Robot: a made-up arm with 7 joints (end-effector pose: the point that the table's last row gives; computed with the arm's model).
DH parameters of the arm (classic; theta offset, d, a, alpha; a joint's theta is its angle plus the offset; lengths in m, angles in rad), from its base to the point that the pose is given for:
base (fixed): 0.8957 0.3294 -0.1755 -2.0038
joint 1: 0 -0.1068 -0.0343 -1.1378
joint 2: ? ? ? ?
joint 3: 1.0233 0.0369 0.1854 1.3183
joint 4: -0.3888 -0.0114 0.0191 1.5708
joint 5: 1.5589 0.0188 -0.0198 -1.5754
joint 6: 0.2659 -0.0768 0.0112 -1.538
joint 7: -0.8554 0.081 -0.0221 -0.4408
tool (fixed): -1.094 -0.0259 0 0
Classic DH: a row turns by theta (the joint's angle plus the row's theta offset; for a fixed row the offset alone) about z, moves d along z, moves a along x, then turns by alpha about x.
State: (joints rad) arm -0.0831 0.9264 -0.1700 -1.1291 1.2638 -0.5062 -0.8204
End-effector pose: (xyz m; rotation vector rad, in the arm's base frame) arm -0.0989 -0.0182 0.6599 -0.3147 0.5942 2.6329
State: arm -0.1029 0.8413 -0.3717 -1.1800 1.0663 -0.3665 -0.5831
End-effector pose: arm -0.0981 -0.0156 0.6158 -0.1248 1.2130 2.7228
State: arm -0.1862 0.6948 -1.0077 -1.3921 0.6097 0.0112 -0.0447
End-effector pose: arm -0.0773 -0.0629 0.5290 -0.8441 -2.1203 -1.7417
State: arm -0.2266 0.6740 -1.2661 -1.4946 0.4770 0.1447 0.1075
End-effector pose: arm -0.0649 -0.0899 0.5147 -1.2512 -2.1263 -1.3098
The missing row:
joint 2: -1.2726 -0.2218 -0.0115 -2.6815
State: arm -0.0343 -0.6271 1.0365 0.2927 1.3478 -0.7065 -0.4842
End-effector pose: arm -0.0646 -0.4154 0.7728 -1.0831 -0.2538 -0.2461
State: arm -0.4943 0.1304 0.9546 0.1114 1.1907 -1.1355 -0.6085
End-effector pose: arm -0.2546 -0.4866 0.6307 -0.9087 -0.2036 -0.8562
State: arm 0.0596 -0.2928 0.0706 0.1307 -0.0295 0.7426 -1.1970
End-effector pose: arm -0.2643 -0.3718 0.7544 0.0353 0.7796 -1.0827
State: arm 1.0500 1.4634 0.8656 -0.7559 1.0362 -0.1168 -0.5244
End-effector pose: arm 0.0446 0.1732 0.5268 -0.5827 -1.3327 -2.6456
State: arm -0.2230 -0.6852 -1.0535 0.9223 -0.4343 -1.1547 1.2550
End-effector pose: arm -0.3126 -0.2117 0.6565 -0.4900 0.2003 1.3263
